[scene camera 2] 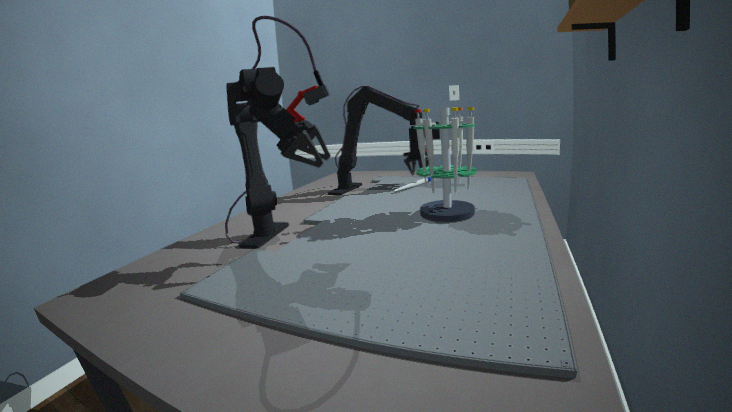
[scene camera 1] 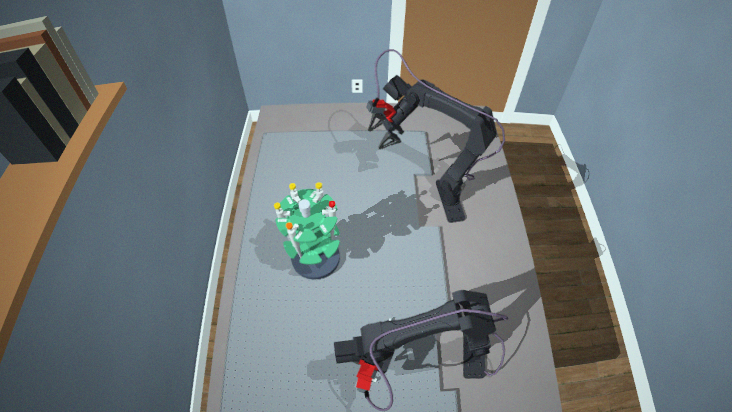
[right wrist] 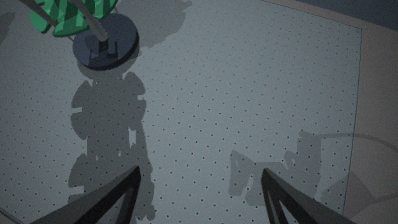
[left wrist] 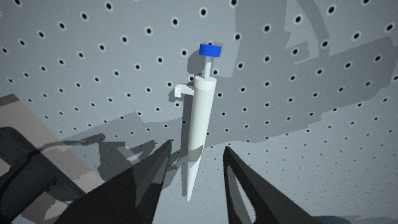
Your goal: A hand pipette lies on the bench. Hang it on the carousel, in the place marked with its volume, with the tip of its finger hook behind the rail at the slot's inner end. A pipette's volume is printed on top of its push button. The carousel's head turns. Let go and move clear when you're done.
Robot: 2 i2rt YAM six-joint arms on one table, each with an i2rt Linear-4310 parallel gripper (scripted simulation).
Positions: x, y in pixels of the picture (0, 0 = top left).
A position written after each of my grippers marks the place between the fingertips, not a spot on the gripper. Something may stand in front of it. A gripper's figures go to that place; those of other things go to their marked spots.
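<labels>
A dark round carousel base [scene camera 2: 460, 210] stands 1000 mm from the lens. My right gripper [scene camera 2: 325, 161], meanwhile, is 730 mm from the lens.
</labels>
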